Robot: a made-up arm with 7 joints.
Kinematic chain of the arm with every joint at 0, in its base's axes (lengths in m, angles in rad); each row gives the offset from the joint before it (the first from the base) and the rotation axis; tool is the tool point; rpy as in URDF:
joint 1: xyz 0 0 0.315 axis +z
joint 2: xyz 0 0 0 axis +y
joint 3: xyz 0 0 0.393 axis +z
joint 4: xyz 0.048 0 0 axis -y
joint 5: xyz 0.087 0 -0.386 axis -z
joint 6: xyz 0 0 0 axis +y
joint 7: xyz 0.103 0 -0.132 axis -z
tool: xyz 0 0 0 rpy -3.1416 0 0
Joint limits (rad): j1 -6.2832..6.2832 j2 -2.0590..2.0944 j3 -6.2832..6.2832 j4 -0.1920..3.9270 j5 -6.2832..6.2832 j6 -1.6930..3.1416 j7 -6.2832..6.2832
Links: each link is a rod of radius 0.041 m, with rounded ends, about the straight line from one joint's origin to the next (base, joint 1, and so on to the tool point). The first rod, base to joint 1, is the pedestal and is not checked.
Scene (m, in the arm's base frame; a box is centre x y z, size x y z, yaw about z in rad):
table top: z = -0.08
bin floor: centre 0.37 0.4 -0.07 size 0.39 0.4 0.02 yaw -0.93
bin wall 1: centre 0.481 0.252 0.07 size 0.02 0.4 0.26 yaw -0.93
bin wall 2: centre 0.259 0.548 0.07 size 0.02 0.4 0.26 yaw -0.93
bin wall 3: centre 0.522 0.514 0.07 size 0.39 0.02 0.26 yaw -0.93
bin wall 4: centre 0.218 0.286 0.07 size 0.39 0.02 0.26 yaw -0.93
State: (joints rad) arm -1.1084 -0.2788 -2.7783 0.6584 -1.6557 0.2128 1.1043
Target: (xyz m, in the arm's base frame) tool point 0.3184 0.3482 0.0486
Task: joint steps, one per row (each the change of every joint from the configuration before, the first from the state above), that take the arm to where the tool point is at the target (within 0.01 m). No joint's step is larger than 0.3 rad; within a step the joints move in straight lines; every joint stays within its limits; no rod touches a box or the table.
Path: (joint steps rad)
1: -0.2805 0.0957 -0.2696 0.0188 -0.0043 0.0699 0.0000
2: -0.2804 0.0956 -0.2696 0.0189 -0.0042 0.0699 0.0000
3: -0.2805 0.0957 -0.2696 0.0188 -0.0043 0.0699 0.0000
4: 0.0135 -0.2598 0.0127 0.0579 0.0101 0.0253 0.0000
5: 0.0136 -0.2598 0.0127 0.0579 0.0100 0.0253 0.0000
6: 0.0135 -0.2598 0.0127 0.0579 0.0100 0.0253 0.0000

